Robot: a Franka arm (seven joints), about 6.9 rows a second.
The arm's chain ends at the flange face. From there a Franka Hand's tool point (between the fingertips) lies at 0.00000 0.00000 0.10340 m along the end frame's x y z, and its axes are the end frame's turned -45 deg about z.
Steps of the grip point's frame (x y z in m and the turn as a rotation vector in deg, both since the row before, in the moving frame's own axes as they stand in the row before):
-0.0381 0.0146 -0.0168 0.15 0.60 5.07
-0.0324 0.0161 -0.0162 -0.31 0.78 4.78
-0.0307 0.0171 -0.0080 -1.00 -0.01 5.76
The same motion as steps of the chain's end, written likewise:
-0.0172 0.0382 -0.0168 0.53 0.32 5.07
-0.0129 0.0348 -0.0162 0.33 0.77 4.78
-0.0108 0.0324 -0.0080 -0.71 0.70 5.76

